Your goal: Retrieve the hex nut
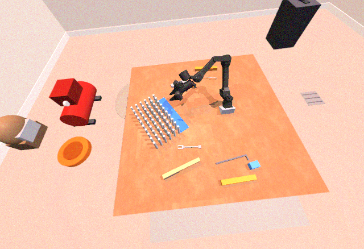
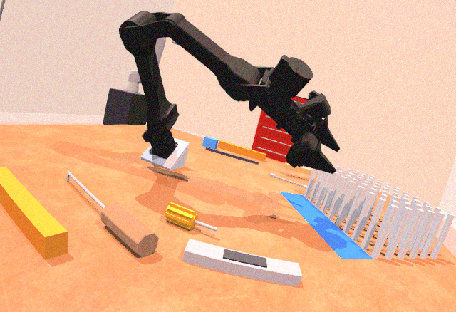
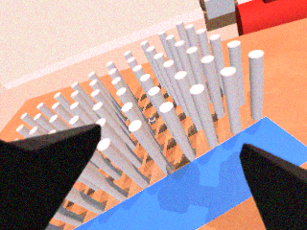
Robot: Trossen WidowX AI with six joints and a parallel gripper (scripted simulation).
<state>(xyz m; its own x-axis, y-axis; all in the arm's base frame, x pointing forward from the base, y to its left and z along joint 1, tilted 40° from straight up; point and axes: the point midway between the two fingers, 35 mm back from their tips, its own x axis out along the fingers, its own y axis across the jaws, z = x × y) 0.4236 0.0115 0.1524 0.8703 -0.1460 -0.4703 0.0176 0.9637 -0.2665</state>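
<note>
Now: the yellow-handled screwdriver 21 cm to the right of my gripper tip, 21 cm behind it and 14 cm below it. The rest, counted from my gripper tip: hex nut: 16 cm ahead, 15 cm below, 10 cm to the left; blue taped strip: 15 cm below, 5 cm to the left; fork wrench: 36 cm to the left, 15 cm below, 10 cm behind.
</note>
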